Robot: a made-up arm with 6 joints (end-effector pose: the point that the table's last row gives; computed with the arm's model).
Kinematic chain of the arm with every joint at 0, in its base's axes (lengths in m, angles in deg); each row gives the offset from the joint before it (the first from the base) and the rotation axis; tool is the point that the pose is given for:
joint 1: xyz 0 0 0.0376 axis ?
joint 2: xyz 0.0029 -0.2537 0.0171 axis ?
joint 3: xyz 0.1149 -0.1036 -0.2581 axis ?
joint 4: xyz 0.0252 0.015 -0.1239 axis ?
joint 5: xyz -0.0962 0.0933 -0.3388 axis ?
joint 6: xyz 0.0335 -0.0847 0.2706 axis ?
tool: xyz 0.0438 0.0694 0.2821
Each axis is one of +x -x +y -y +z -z.
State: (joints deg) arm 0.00 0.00 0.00 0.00 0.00 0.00
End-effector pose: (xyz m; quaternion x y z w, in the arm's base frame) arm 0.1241 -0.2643 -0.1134 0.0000 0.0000 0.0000 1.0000
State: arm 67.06 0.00 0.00 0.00 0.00 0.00
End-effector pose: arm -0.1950 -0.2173 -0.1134 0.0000 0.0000 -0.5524 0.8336
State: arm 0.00 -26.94 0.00 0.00 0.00 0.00
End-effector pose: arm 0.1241 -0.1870 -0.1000 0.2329 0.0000 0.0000 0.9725
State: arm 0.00 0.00 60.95 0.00 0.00 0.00
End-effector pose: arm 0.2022 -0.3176 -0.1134 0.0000 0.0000 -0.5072 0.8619
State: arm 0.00 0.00 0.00 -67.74 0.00 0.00
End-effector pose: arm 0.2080 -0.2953 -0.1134 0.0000 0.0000 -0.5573 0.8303
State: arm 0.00 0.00 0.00 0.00 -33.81 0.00
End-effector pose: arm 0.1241 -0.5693 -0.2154 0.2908 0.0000 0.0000 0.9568
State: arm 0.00 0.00 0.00 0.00 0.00 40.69
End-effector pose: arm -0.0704 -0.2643 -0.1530 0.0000 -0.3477 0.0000 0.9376
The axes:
joint 1: -z
joint 2: -x
joint 3: -z
joint 4: +z
joint 5: -x
joint 6: -y

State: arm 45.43 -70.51 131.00 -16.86 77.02 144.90
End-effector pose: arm 0.5453 -0.0452 -0.2923 -0.2350 0.1143 -0.4328 0.8628
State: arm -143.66 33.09 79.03 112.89 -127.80 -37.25
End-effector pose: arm 0.2871 1.0740 -0.6536 0.2521 -0.7683 -0.5808 0.0941
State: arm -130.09 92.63 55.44 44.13 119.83 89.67
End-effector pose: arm 0.9433 0.6374 -0.2248 0.5071 0.5859 -0.0916 0.6255
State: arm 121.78 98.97 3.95 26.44 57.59 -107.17
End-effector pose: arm -0.8962 0.2687 -0.0208 0.1730 -0.7242 0.3782 0.5500
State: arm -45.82 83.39 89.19 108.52 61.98 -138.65
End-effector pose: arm 0.8017 -0.5259 -0.0327 -0.5594 0.0736 -0.7284 0.3886
